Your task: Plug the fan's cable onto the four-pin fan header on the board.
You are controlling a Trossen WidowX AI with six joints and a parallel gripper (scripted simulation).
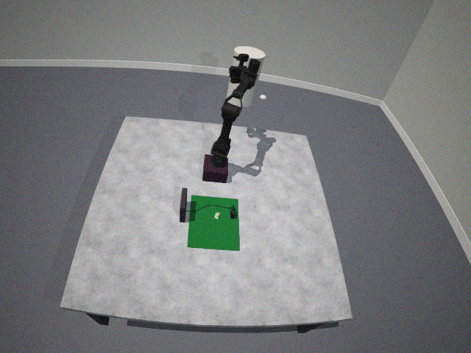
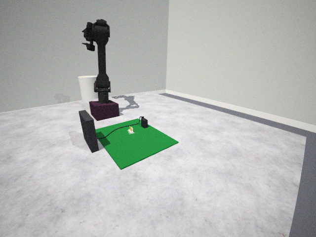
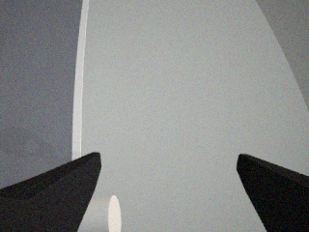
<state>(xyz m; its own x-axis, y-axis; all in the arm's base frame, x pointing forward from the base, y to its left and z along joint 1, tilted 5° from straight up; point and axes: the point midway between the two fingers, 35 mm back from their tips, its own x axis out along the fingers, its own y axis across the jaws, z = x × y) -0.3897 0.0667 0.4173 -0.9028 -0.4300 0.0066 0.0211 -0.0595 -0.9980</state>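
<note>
Right now the black plug is 73 cm ahead of my gripper tip, 46 cm below it and 4 cm to the right of it. The rest, counted from my gripper tip: green board: 76 cm ahead, 50 cm below, 14 cm to the right; then dark flat fan: 69 cm ahead, 42 cm below, 28 cm to the right; then white four-pin header: 73 cm ahead, 48 cm below, 12 cm to the right.
</note>
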